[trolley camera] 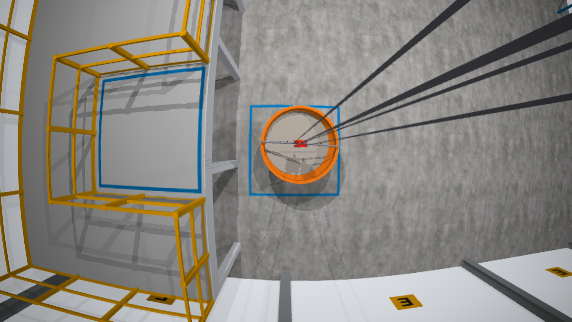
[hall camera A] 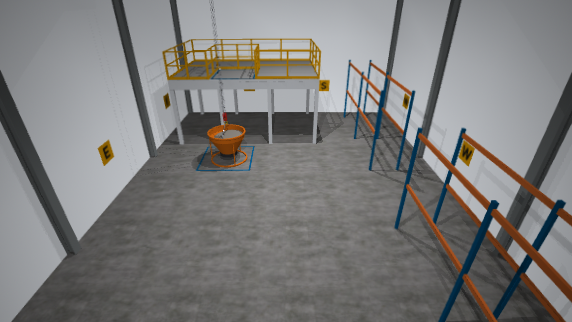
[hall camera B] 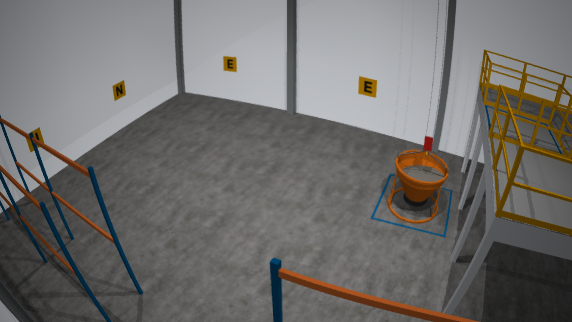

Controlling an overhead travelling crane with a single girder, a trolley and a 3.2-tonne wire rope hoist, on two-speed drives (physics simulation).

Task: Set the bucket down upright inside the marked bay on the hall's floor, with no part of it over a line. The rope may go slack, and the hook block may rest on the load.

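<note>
The orange bucket (hall camera A: 228, 146) (hall camera B: 419, 189) (trolley camera: 298, 178) is upright, with grey fill. Its base ring shows within the blue lines of the marked bay (hall camera A: 223, 170) (hall camera B: 407, 227) (trolley camera: 295, 194) in both hall views. The ring looks at floor level, its shadow close around it; I cannot make out a gap. In the trolley view the rim hides the ring and reaches the bay's right and upper lines. My hook (hall camera A: 226, 123) (hall camera B: 427, 153), under the red block, is above the bucket's middle and holds its bail. The bail stands up; rope slack cannot be told.
The white platform (hall camera A: 295, 84) (hall camera B: 530, 243) (trolley camera: 211, 120) with yellow railings stands close beside the bay and bears another blue marked area (trolley camera: 201, 130). Blue and orange racks (hall camera A: 410, 170) (hall camera B: 276, 290) stand along the west side. The east wall (hall camera B: 340, 55) is on the bay's other side.
</note>
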